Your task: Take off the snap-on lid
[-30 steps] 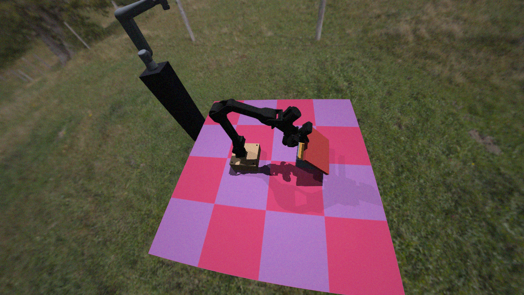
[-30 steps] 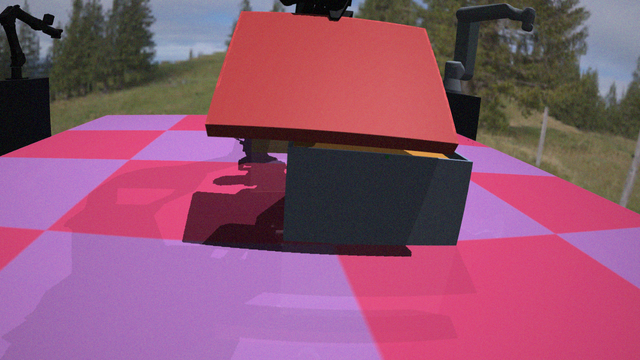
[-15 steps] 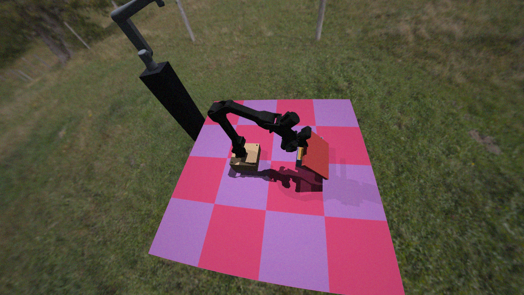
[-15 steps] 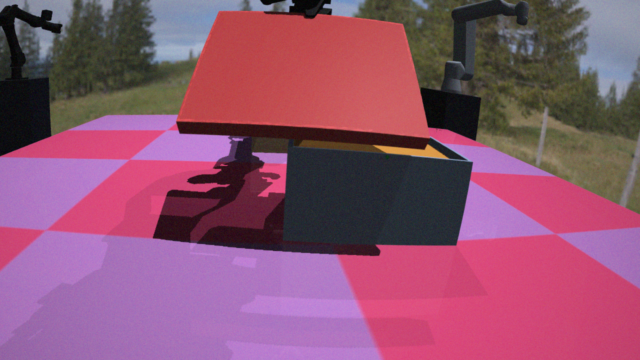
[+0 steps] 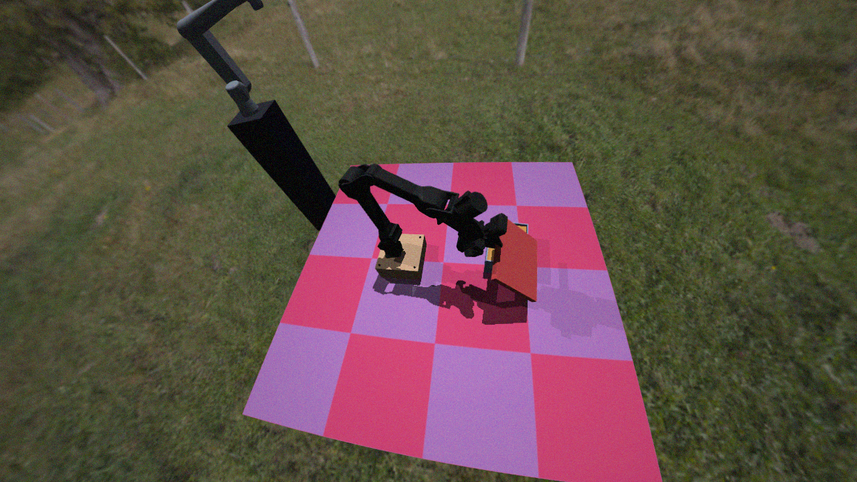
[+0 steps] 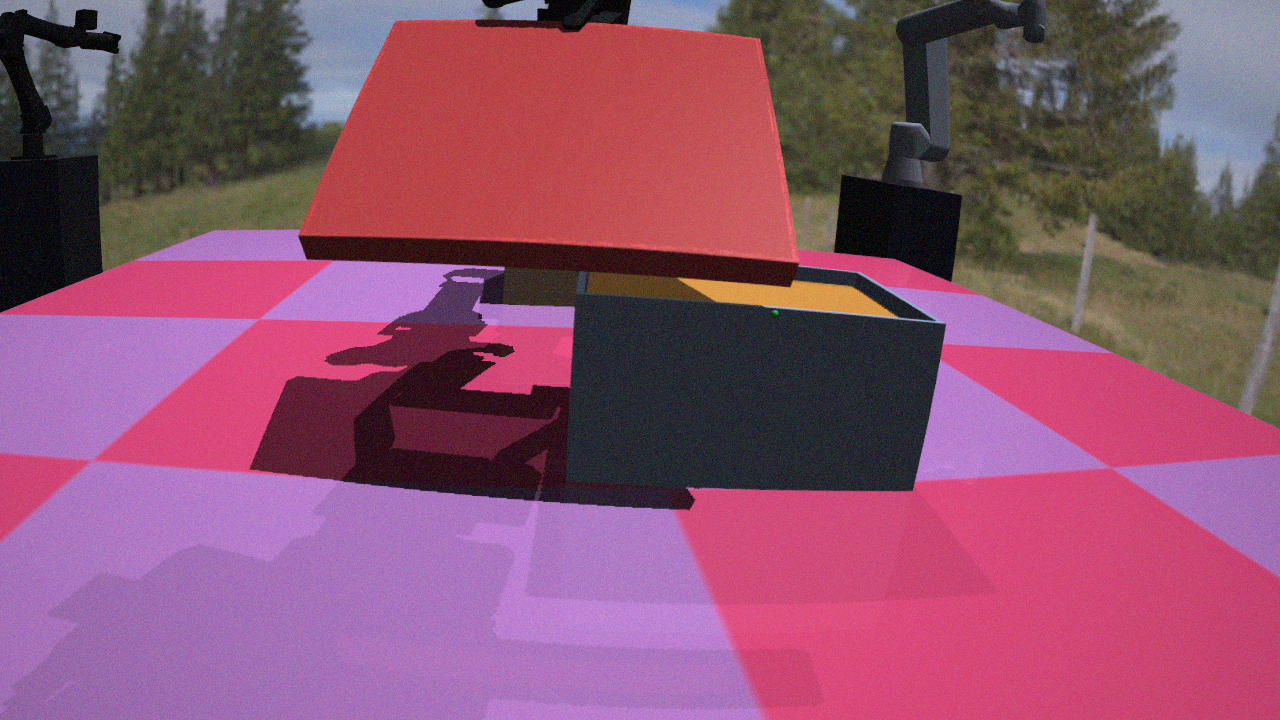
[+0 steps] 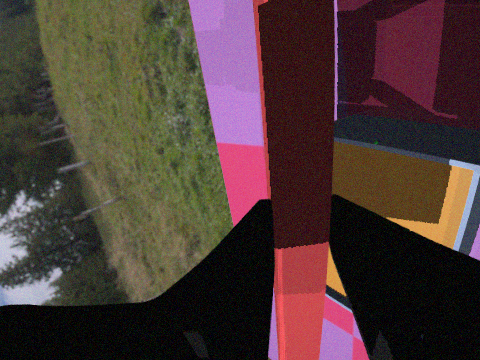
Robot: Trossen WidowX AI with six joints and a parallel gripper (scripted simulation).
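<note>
Now: gripper tip 6 cm short of the orange-red lid, 5 cm above it and 2 cm to the left of it. Round my gripper tip: grey-blue storage box 19 cm below, 10 cm to the left, 7 cm ahead.
</note>
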